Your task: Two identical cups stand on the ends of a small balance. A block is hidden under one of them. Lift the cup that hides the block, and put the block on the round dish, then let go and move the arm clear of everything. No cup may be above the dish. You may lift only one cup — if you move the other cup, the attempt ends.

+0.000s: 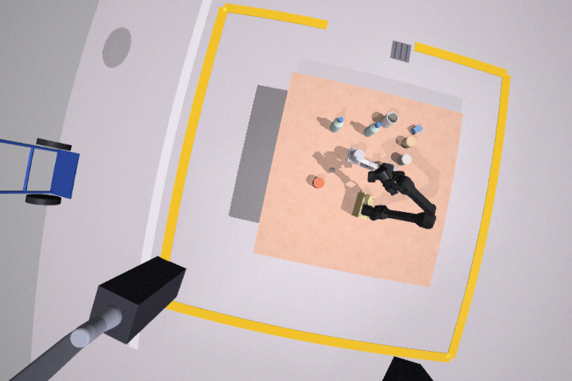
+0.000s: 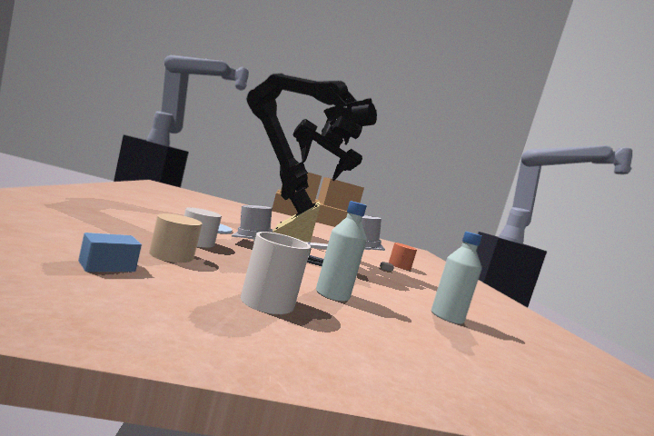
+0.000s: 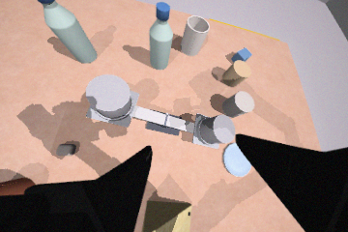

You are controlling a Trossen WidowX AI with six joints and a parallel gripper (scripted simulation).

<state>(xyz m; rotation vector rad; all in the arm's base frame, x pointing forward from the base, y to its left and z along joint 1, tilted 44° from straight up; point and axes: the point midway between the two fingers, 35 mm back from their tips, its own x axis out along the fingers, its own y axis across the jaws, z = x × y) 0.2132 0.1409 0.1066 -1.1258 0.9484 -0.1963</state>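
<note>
Now: gripper tip 7 cm short of the grey cup, 13 cm to the left of it and 15 cm above it. Also, from my gripper tip: small block: 7 cm ahead, 11 cm to the right, 17 cm below; then small pebble: 7 cm behind, 24 cm to the left, 20 cm below; then round pale blue dish: 1 cm ahead, 23 cm to the right, 21 cm below.
</note>
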